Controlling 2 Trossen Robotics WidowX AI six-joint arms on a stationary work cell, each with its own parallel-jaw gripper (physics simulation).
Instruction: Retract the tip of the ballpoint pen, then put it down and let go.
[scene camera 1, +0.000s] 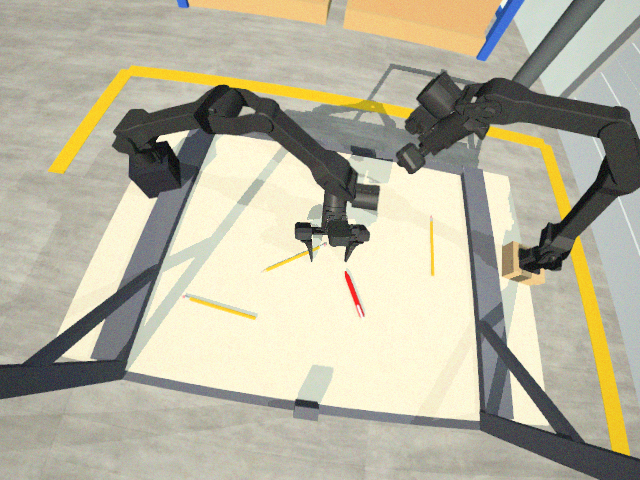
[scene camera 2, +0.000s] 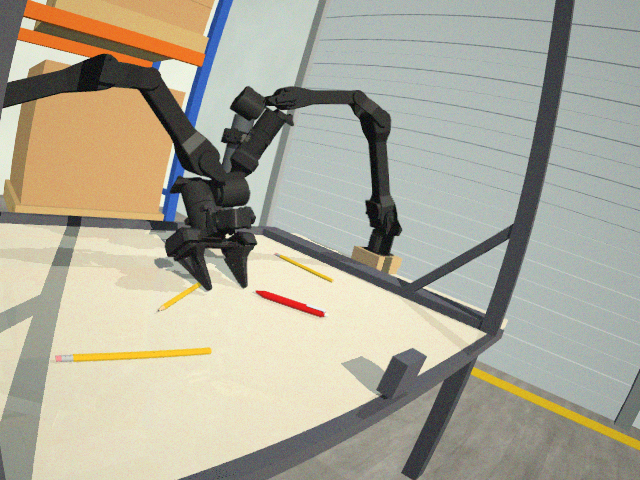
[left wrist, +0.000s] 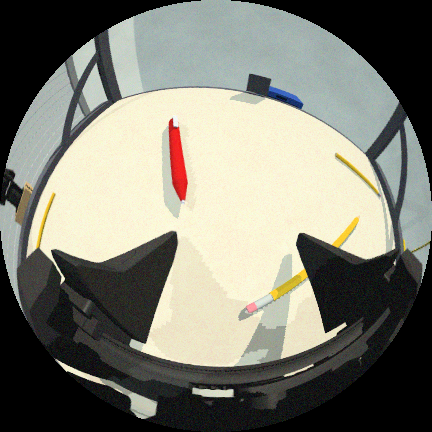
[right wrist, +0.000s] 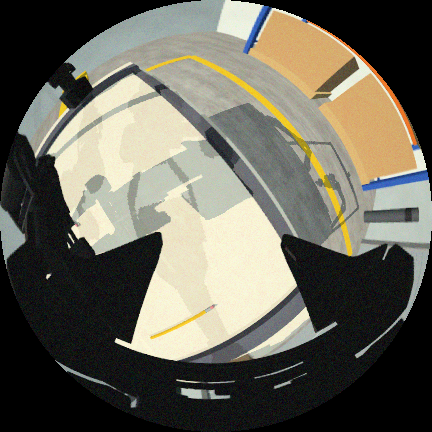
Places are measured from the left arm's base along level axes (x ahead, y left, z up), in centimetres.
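Pixels of known places: left gripper, fingertip midpoint: (scene camera 1: 328, 261) (scene camera 2: 228, 288) (left wrist: 240, 238) (right wrist: 71, 242); right gripper, fingertip midpoint: (right wrist: 224, 240); left arm's base, link origin: (scene camera 1: 148, 157); right arm's base, link origin: (scene camera 1: 529, 261) (scene camera 2: 378, 252).
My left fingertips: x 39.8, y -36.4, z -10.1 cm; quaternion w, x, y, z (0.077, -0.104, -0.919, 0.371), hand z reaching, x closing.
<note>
Ahead of a thing's pixels: the offset from my left fingertips to its top centre. Level surfaces: height alone.
The red ballpoint pen {dx +3.7, dy -10.1, dz +1.0 cm} (scene camera 1: 354, 293) (scene camera 2: 290, 303) (left wrist: 177, 161) lies flat on the table, with a white clip at one end. In the left wrist view a small pale tip shows at its pointed end, which faces my left gripper. My left gripper (scene camera 1: 328, 259) (scene camera 2: 226, 287) (left wrist: 240, 238) is open and empty, low over the table beside the pen's pointed end, not touching the pen. My right gripper (right wrist: 224, 240) is open and empty, raised at the back of the table. The pen does not show in the right wrist view.
One yellow pencil {dx -8.7, dy +3.3, dz +0.3 cm} (scene camera 1: 292, 257) (scene camera 2: 178, 297) (left wrist: 290, 285) lies partly under my left gripper. A second pencil {dx -29.5, dy -4.3, dz +0.2 cm} (scene camera 1: 222, 306) (scene camera 2: 139, 354) lies at the left of scene camera 1, a third {dx +30.9, dy -2.9, dz +0.2 cm} (scene camera 1: 432, 248) (scene camera 2: 305, 267) (right wrist: 180, 324) at its right. Dark rails edge the table {dz -0.5 cm} (scene camera 1: 361, 356).
</note>
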